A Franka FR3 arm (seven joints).
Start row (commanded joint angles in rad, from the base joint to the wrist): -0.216 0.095 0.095 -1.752 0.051 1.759 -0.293
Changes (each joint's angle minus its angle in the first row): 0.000 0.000 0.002 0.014 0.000 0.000 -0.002; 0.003 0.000 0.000 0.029 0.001 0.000 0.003; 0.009 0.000 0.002 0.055 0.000 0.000 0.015; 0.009 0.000 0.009 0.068 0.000 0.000 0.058; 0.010 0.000 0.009 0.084 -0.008 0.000 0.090; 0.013 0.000 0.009 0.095 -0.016 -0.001 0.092; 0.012 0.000 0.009 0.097 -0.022 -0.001 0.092; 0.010 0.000 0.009 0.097 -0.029 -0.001 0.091; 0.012 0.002 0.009 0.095 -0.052 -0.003 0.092
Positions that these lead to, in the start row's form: -0.216 0.095 0.097 -1.738 0.051 1.759 -0.295; -0.213 0.095 0.095 -1.723 0.052 1.759 -0.290; -0.207 0.095 0.097 -1.697 0.051 1.759 -0.278; -0.207 0.095 0.104 -1.684 0.051 1.759 -0.235; -0.206 0.095 0.104 -1.668 0.043 1.759 -0.203; -0.203 0.095 0.104 -1.657 0.035 1.758 -0.201; -0.204 0.095 0.104 -1.655 0.029 1.758 -0.201; -0.206 0.095 0.104 -1.655 0.022 1.758 -0.202; -0.204 0.097 0.104 -1.657 -0.001 1.756 -0.201
